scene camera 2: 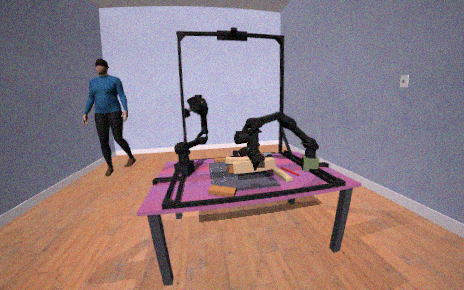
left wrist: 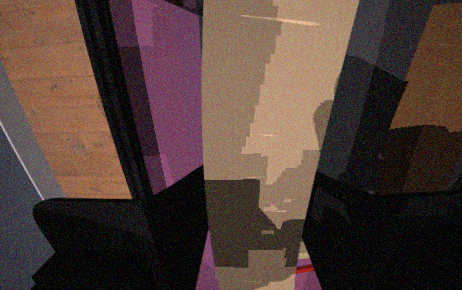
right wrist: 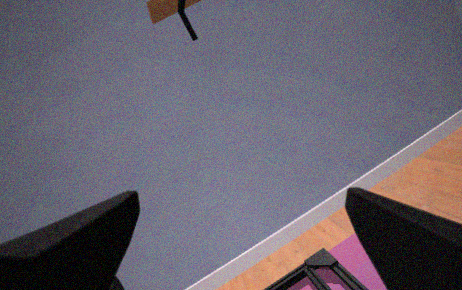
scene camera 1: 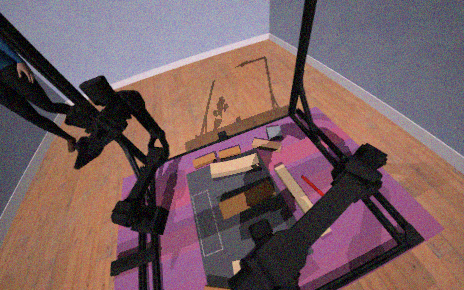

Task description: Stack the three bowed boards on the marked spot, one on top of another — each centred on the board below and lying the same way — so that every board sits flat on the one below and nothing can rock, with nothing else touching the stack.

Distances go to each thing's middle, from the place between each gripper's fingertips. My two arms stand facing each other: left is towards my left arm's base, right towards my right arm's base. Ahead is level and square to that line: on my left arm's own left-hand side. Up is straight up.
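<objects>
With the orange-brown bowed board (scene camera 1: pixel 239 203) as the reference, my right hand is 30 mm short of it, 350 mm to the right of it and 420 mm above it.
The board is 70 mm below my left hand, 210 mm behind it and 30 mm to the right of it. Going by its middle, the orange-brown bowed board is nearer to my left hand than to my right hand.
</objects>
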